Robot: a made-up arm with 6 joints. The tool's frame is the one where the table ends. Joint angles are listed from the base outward.
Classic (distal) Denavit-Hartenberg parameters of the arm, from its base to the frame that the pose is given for. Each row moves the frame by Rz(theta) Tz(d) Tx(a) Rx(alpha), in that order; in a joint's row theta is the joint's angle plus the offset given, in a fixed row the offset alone. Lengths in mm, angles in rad.
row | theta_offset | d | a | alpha
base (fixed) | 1.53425 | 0 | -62.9 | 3.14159
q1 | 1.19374 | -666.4 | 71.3 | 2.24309
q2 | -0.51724 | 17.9 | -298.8 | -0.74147
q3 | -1.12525 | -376.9 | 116 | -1.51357
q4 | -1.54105 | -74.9 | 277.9 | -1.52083
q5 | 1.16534 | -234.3 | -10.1 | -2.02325
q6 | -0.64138 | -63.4 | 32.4 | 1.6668
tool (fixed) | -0.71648 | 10.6 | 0 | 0
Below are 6 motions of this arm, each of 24 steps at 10 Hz.
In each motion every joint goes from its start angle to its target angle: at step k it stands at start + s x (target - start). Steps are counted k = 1, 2, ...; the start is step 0. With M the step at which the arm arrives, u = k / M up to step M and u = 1 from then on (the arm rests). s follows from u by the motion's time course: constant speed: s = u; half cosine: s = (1 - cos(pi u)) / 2; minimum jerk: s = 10 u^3 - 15 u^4 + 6 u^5.
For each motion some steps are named. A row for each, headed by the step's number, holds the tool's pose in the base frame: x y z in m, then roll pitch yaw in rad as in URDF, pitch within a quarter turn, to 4 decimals.
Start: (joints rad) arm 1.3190 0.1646 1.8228 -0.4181 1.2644 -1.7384
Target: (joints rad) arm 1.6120 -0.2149 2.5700 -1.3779 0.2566 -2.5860
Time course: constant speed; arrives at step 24
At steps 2, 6, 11, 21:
2: -0.2359 0.2448 0.7827 -1.2440 0.3154 0.0000
6: -0.2644 0.2724 0.7849 -1.1390 0.3201 0.2247
11: -0.3044 0.3001 0.7821 -1.0392 0.2830 0.4837
21: -0.3916 0.3407 0.7349 -1.0060 0.1864 0.8915

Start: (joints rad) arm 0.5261 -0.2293 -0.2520 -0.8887 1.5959 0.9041
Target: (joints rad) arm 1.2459 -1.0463 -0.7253 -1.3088 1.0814 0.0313
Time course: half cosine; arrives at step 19
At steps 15, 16, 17, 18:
15: -0.1788 -0.1119 0.0881 0.3359 0.4225 0.5671
16: -0.1771 -0.1168 0.0870 0.2990 0.4041 0.4442
17: -0.1765 -0.1203 0.0864 0.2724 0.3870 0.3552
18: -0.1764 -0.1223 0.0861 0.2565 0.3752 0.3014

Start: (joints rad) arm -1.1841 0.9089 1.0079 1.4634 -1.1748 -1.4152
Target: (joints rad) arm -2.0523 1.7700 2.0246 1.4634 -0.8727 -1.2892
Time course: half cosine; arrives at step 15
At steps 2, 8, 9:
2: 0.1336 0.1161 0.7372 1.5914 0.2973 -0.0552
8: 0.0738 0.1088 0.5446 0.8617 0.1813 0.5345
9: 0.0841 0.0957 0.5216 0.7189 0.1640 0.6675

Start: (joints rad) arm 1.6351 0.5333 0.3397 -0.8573 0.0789 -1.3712
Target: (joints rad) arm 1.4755 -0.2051 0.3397 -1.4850 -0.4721 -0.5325
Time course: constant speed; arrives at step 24
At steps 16, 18, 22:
16: -0.4442 0.2506 0.3848 1.3349 0.0103 0.0205
18: -0.4459 0.2467 0.3638 1.1979 0.0679 0.0477
22: -0.4478 0.2377 0.3229 0.9344 0.2066 0.0712

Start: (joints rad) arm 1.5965 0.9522 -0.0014 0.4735 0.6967 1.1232
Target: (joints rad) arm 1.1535 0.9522 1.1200 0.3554 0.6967 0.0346
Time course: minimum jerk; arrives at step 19
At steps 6, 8, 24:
6: -0.1425 0.1036 0.9461 -0.0606 -1.1316 1.3049
8: -0.1380 0.0675 0.9412 0.6944 -1.3300 0.7871
24: -0.1033 -0.0312 0.8750 2.8251 -0.4669 -0.6143

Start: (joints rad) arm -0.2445 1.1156 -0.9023 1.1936 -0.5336 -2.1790
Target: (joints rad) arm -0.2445 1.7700 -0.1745 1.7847 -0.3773 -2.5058
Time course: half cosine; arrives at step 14
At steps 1, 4, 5, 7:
1: -0.0305 -0.3096 1.1158 -1.7969 0.1288 0.4184
4: 0.0655 -0.2600 1.1602 -1.7203 0.3788 0.5400
5: 0.1190 -0.2260 1.1741 -1.6659 0.5114 0.6052
7: 0.2388 -0.1328 1.1761 -1.5004 0.8044 0.7694

